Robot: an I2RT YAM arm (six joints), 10 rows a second.
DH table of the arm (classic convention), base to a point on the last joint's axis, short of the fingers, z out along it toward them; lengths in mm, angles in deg. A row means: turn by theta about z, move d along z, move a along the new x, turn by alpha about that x. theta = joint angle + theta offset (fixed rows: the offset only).
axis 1: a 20  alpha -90  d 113.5  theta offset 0
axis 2: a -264  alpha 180  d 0  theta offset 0
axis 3: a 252.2  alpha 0  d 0  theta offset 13.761
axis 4: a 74  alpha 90  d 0  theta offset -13.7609
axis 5: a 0  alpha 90  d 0  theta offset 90
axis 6: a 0  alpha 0  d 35.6  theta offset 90
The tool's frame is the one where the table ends.
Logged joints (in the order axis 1, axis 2, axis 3, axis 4, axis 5, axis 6), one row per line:
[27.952, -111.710, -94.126, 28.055, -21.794, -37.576]
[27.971, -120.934, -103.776, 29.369, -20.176, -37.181]
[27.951, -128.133, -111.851, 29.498, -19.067, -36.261]
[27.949, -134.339, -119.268, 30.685, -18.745, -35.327]
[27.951, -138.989, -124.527, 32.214, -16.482, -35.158]
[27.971, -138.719, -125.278, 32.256, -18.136, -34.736]
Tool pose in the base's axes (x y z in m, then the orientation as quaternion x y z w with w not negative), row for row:
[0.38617, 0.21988, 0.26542, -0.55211, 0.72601, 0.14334, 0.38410]
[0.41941, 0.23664, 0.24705, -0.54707, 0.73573, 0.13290, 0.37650]
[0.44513, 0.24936, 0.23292, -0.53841, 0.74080, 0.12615, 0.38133]
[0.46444, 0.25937, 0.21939, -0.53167, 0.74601, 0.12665, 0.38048]
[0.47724, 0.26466, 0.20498, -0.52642, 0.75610, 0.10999, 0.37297]
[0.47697, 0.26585, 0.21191, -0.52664, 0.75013, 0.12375, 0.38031]
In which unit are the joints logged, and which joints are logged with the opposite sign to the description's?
The joints are logged in degrees. Opposite sign: axis 2, axis 3, axis 4.
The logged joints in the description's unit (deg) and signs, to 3 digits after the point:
[27.952, 111.710, 94.126, -28.055, -21.794, -37.576]
[27.971, 120.934, 103.776, -29.369, -20.176, -37.181]
[27.951, 128.133, 111.851, -29.498, -19.067, -36.261]
[27.949, 134.339, 119.268, -30.685, -18.745, -35.327]
[27.951, 138.989, 124.527, -32.214, -16.482, -35.158]
[27.971, 138.719, 125.278, -32.256, -18.136, -34.736]

